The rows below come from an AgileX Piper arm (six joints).
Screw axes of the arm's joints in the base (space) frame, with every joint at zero. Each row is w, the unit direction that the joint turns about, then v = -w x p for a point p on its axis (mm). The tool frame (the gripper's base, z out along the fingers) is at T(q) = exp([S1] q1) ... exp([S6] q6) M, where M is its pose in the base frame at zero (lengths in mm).
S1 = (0, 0, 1, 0, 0, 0)
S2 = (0, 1, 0, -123, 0, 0)
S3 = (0, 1, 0, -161.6, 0, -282.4)
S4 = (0.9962, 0, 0.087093, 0, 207.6, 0)
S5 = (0, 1, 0, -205.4, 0, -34.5)
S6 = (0.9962, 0, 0.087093, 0, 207.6, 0)
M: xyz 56.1 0 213.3 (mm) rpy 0 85.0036 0 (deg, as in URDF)
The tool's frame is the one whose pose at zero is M.
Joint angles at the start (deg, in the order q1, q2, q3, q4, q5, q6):
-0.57 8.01 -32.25 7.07 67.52 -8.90
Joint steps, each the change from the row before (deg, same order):
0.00 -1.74 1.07 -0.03 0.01 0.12
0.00 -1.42 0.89 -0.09 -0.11 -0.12
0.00 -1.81 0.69 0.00 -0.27 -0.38
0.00 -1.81 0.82 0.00 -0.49 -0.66
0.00 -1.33 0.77 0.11 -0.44 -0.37
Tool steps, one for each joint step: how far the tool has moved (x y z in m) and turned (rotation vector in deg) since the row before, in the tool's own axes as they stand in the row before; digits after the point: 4 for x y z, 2 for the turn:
0.0060 0.0005 0.0006 0.10 -0.65 0.03
0.0047 0.0003 0.0007 0.16 -0.62 -0.21
0.0045 0.0006 -0.0009 0.17 -1.37 -0.50
0.0045 0.0005 -0.0003 0.20 -1.46 -0.77
0.0036 0.0005 0.0005 0.05 -1.00 -0.39

